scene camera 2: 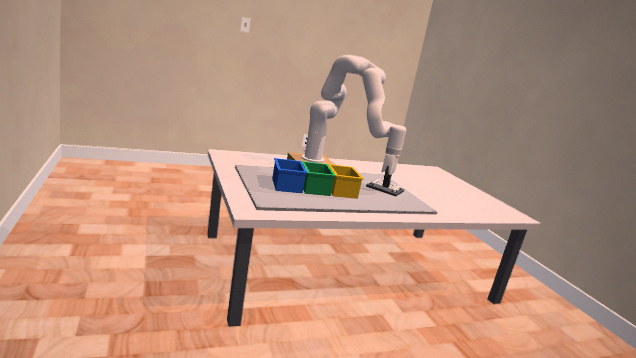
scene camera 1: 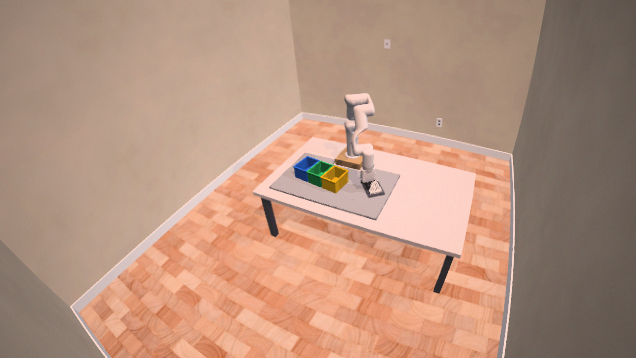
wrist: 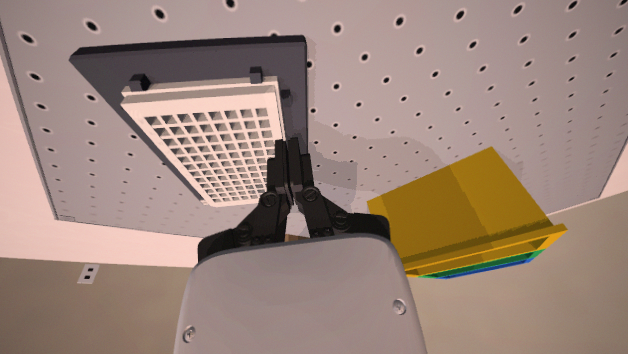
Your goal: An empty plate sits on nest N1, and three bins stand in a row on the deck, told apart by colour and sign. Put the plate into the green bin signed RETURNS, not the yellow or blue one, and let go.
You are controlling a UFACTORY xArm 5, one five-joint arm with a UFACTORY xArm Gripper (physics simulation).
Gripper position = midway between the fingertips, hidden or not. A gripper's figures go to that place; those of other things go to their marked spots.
Scene:
My gripper (wrist: 289, 151) is 15 cm from the lens. A white plate (wrist: 219, 133) is 15 cm from the lens. A dark nest (wrist: 108, 69): 16 cm from the lens.

